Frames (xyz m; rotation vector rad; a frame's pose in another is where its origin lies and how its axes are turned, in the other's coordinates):
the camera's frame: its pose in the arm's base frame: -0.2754 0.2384 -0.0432 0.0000 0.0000 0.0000
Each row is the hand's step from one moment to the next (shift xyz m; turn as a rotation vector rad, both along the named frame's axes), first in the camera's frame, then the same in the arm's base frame.
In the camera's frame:
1: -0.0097 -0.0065 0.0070 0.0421 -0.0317 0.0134
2: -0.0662 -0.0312 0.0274 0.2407 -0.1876 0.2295
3: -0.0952 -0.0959 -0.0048 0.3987 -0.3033 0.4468
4: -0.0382 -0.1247 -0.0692 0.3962 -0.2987 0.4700
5: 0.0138 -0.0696 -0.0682 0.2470 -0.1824 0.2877
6: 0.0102 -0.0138 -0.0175 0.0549 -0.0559 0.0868
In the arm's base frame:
1: -0.0097 -0.0065 0.0070 0.0421 -0.0317 0.0134
2: -0.0662 -0.0312 0.0274 0.2407 -0.1876 0.2295
3: -0.0952 -0.0959 -0.0048 0.3987 -0.3033 0.4468
4: -0.0382 -0.1247 -0.0692 0.3962 -0.2987 0.4700
5: 0.0138 -0.0696 -0.0682 0.2470 -0.1824 0.2877
6: 0.0102 -0.0138 -0.0175 0.0549 -0.0559 0.0868

